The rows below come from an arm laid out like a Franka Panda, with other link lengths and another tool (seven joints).
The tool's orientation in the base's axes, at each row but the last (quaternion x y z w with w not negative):
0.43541 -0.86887 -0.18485 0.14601
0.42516 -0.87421 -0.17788 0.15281
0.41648 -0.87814 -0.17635 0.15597
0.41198 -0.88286 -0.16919 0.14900
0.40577 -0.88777 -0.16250 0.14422
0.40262 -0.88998 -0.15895 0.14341
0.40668 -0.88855 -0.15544 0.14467
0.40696 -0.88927 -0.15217 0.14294
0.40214 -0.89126 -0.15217 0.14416
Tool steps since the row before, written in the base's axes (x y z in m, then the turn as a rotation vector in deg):
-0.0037 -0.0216 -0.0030 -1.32 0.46 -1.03
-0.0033 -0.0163 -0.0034 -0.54 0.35 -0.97
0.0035 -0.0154 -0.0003 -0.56 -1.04 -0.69
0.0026 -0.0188 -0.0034 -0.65 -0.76 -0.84
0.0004 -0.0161 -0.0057 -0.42 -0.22 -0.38
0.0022 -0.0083 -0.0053 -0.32 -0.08 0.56
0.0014 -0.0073 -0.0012 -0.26 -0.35 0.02
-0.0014 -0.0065 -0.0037 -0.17 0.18 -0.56
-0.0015 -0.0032 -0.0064 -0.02 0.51 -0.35
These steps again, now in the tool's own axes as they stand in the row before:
0.0194 -0.0107 0.0000 0.29 0.72 1.55
0.0146 -0.0086 0.0015 -0.07 0.15 1.15
0.0100 -0.0116 -0.0040 1.07 -0.54 0.66
0.0126 -0.0145 -0.0013 0.89 -0.37 0.88
0.0114 -0.0125 0.0022 0.39 -0.01 0.47
0.0043 -0.0088 0.0026 0.34 0.39 -0.40
0.0046 -0.0060 -0.0006 0.43 -0.03 0.03
0.0054 -0.0045 0.0029 -0.10 0.01 0.60
0.0025 -0.0035 0.0059 -0.42 0.20 0.41

